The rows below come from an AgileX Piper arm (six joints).
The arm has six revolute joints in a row. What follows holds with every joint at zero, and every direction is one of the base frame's.
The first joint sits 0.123 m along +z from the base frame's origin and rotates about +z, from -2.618 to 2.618 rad.
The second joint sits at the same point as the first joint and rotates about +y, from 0 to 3.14 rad.
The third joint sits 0.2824 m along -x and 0.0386 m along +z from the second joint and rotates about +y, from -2.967 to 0 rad.
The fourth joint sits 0.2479 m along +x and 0.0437 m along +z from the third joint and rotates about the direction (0.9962, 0, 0.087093), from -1.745 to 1.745 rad.
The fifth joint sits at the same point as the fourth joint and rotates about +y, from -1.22 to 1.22 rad.
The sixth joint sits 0.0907 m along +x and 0.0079 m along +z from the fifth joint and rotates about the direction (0.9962, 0, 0.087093), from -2.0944 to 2.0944 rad.
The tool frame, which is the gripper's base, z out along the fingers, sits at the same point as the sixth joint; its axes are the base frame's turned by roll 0, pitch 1.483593 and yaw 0 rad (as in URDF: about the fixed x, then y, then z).
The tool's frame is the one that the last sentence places.
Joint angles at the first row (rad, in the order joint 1, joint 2, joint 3, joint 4, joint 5, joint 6):
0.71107, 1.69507, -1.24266, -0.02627, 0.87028, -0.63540
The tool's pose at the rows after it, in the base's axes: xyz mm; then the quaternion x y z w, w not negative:
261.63 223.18 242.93 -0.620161 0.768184 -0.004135 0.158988
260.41 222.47 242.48 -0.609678 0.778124 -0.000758 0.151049
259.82 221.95 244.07 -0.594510 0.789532 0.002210 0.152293
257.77 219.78 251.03 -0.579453 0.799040 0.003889 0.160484
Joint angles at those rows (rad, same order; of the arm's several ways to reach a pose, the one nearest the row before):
0.71107, 1.69507, -1.24266, -0.02344, 0.88679, -0.63540
0.71107, 1.69508, -1.24268, -0.01958, 0.90281, -0.60837
0.71105, 1.69022, -1.24264, -0.01957, 0.90508, -0.57005
0.71107, 1.66941, -1.24262, -0.02385, 0.90942, -0.53220

